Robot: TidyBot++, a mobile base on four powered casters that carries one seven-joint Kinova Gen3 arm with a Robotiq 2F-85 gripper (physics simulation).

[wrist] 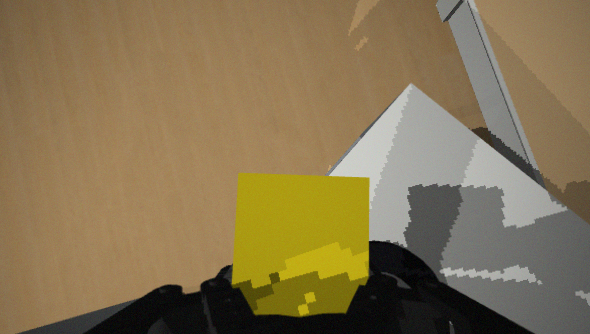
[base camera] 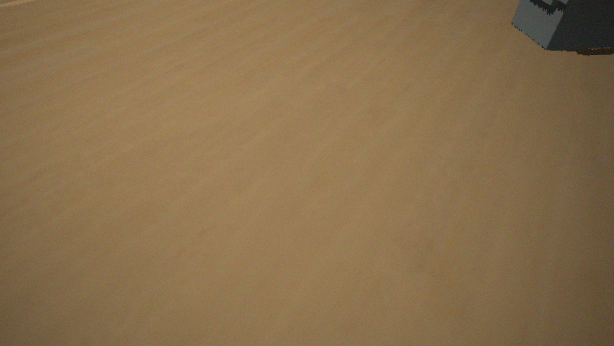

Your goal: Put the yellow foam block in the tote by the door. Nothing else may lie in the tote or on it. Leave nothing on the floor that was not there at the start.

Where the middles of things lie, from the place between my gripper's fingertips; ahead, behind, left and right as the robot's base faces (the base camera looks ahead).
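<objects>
My hand is in this place relative to the yellow foam block point(wrist: 301, 247): 20 mm below it, and 10 mm short of it. My hand is also 10 mm to the left of the block.
</objects>
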